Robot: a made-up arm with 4 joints.
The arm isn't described. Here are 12 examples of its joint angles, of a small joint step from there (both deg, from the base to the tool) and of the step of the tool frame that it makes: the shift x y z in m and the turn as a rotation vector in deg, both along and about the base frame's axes.
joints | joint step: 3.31 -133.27 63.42 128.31 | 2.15 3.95 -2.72 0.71
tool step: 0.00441 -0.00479 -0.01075 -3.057 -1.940 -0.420
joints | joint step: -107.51 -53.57 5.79 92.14 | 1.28 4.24 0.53 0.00
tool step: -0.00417 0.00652 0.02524 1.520 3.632 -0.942
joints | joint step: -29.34 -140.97 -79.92 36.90 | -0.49 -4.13 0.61 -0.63
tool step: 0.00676 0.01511 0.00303 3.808 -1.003 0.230
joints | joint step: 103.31 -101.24 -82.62 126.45 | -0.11 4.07 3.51 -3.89
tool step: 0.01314 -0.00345 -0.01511 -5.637 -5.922 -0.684
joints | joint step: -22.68 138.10 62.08 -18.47 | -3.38 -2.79 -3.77 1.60
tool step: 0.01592 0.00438 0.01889 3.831 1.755 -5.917
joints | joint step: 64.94 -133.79 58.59 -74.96 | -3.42 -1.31 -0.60 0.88
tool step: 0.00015 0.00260 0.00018 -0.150 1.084 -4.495
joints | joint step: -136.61 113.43 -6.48 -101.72 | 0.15 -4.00 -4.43 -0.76
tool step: -0.02018 0.00906 0.02598 0.139 -5.195 0.643
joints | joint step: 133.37 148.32 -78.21 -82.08 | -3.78 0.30 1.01 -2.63
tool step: 0.01404 0.02703 -0.00560 0.865 -1.594 -1.048
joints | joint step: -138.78 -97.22 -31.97 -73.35 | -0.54 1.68 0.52 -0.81
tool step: -0.00716 0.01316 0.00023 1.938 0.480 -1.815
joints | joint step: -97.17 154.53 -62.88 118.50 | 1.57 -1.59 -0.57 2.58
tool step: 0.01257 0.00689 0.00524 -0.816 -3.321 0.374
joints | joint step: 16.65 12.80 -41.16 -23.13 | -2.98 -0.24 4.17 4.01
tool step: -0.02779 -0.03335 0.00780 1.837 1.806 -5.136
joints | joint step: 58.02 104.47 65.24 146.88 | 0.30 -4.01 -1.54 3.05
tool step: 0.01241 -0.00754 0.01803 0.186 5.664 3.002
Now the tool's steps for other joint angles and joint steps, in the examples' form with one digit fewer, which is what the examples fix.
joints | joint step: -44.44 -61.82 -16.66 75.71 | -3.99 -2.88 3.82 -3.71
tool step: -0.0353 0.0207 -0.0106 2.39 2.53 -7.52
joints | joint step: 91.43 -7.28 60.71 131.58 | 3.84 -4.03 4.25 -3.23
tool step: -0.0143 0.0145 -0.0074 -4.29 4.17 0.41
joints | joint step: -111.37 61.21 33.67 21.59 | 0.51 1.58 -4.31 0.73
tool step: 0.0016 -0.0079 0.0163 4.74 0.65 1.90
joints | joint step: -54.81 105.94 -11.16 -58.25 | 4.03 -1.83 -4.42 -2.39
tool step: 0.0092 -0.0047 0.0092 3.31 2.29 2.73
